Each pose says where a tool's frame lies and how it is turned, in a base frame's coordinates. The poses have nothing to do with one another.
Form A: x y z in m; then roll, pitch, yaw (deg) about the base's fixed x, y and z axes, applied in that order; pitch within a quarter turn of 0, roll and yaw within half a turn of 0.
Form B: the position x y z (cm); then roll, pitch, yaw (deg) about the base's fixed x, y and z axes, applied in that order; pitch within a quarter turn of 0, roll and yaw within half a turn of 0. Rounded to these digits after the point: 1 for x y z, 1 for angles.
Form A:
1: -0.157 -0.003 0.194 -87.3 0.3 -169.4
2: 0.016 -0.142 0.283 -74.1 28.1 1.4
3: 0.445 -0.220 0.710 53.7 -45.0 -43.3
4: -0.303 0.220 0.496 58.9 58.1 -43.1
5: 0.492 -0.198 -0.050 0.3 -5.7 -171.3
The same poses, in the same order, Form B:
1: -15.7 -0.3 19.4 -87.3 0.3 -169.4
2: 1.6 -14.2 28.3 -74.1 28.1 1.4
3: 44.5 -22.0 71.0 53.7 -45.0 -43.3
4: -30.3 22.0 49.6 58.9 58.1 -43.1
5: 49.2 -19.8 -5.0 0.3 -5.7 -171.3
